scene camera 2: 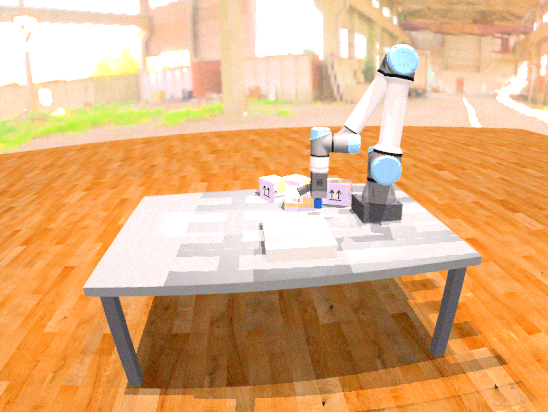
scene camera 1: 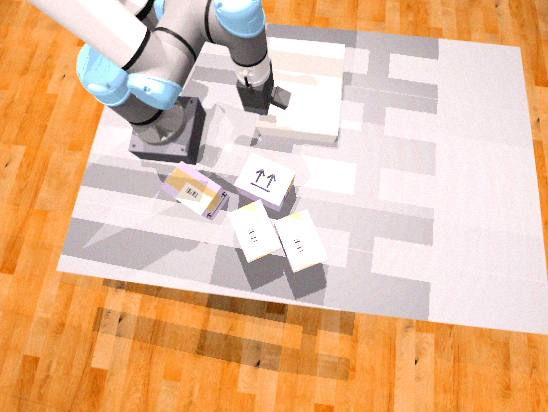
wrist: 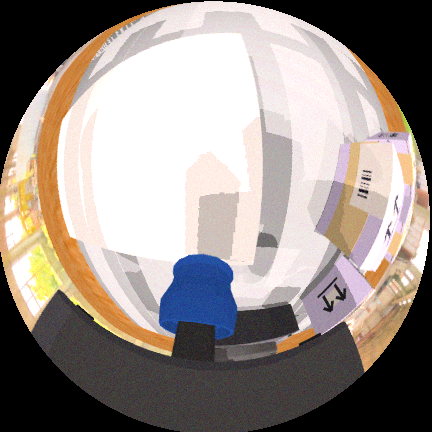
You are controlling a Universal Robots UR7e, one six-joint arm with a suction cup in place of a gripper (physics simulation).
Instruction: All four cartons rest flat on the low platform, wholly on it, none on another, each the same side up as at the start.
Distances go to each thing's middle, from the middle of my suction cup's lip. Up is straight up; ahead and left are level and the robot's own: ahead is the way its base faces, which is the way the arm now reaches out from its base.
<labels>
Right now my suction cup is 13 cm to the right of the low white platform (scene camera 1: 312, 71), 9 cm short of it and 7 cm above it.
</labels>
